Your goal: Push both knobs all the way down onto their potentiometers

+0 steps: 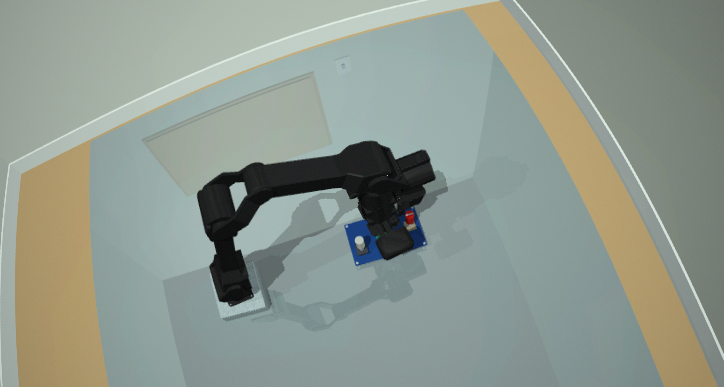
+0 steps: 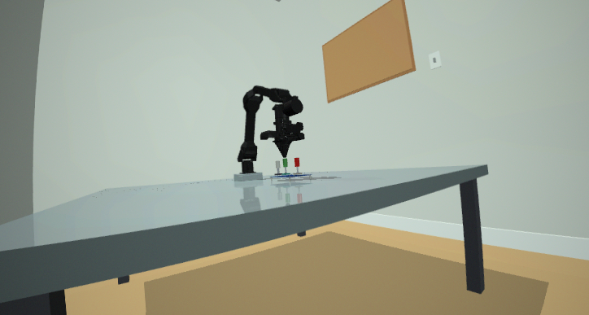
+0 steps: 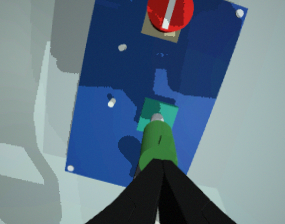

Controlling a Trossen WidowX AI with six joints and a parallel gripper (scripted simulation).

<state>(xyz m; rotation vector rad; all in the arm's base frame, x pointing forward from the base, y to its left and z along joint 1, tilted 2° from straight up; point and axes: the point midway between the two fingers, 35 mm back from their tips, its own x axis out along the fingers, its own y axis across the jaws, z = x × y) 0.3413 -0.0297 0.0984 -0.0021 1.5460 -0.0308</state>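
The green knob is 2 cm below my gripper tip. Round my gripper tip: red knob: 7 cm ahead, 2 cm below.
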